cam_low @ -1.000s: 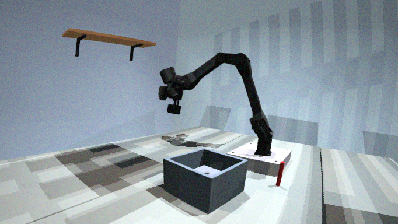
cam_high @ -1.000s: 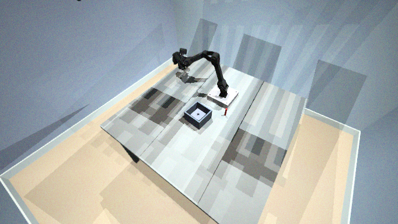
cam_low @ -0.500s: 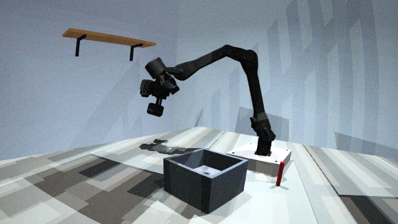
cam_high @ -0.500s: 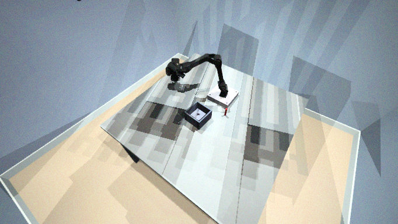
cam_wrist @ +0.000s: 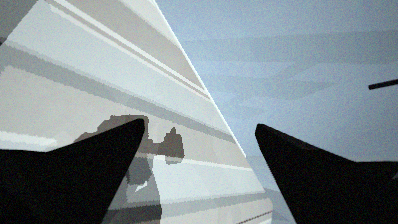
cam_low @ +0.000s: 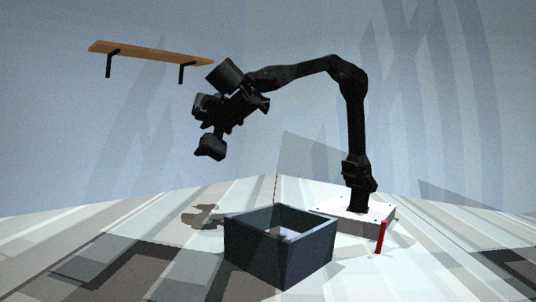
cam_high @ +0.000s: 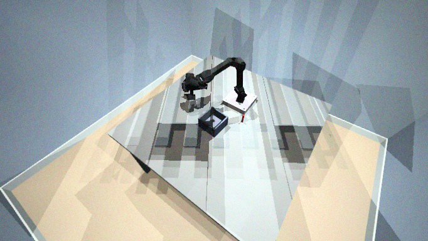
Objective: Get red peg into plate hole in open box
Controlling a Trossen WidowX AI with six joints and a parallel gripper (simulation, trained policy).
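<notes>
Now: the red peg 50 mm behind my gripper tip, 470 mm to the left of it and 180 mm below it. Also, from my gripper tip: pale plate: 80 mm ahead, 280 mm to the left, 180 mm below; then dark box: 80 mm ahead, 280 mm to the left, 200 mm below.
</notes>
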